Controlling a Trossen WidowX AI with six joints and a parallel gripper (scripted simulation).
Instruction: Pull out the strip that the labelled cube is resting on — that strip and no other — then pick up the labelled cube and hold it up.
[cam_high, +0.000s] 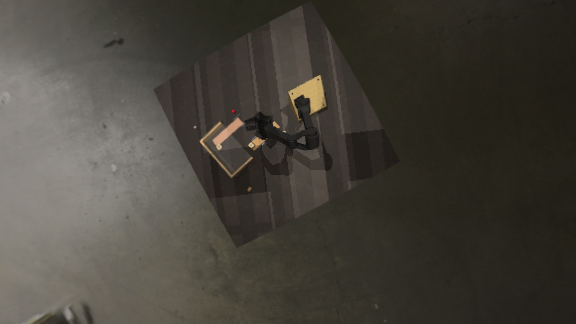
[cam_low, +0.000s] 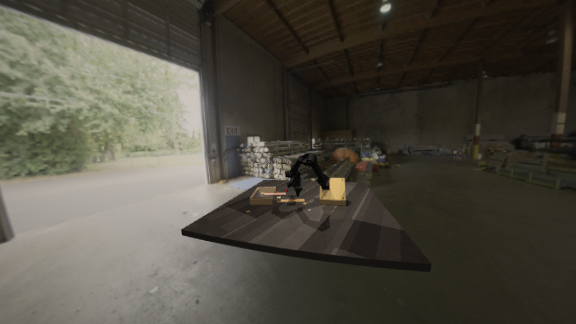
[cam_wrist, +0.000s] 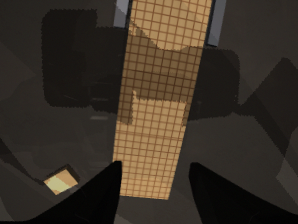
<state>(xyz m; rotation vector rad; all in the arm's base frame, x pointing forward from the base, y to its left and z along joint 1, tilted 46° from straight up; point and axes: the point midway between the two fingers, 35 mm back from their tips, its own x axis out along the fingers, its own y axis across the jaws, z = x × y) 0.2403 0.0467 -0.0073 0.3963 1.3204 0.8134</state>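
My gripper tip is 60 mm short of the tan gridded strip, 10 mm to the right of it and 40 mm above it. Round my gripper tip: red dot: 150 mm ahead, 240 mm to the right, 40 mm below.
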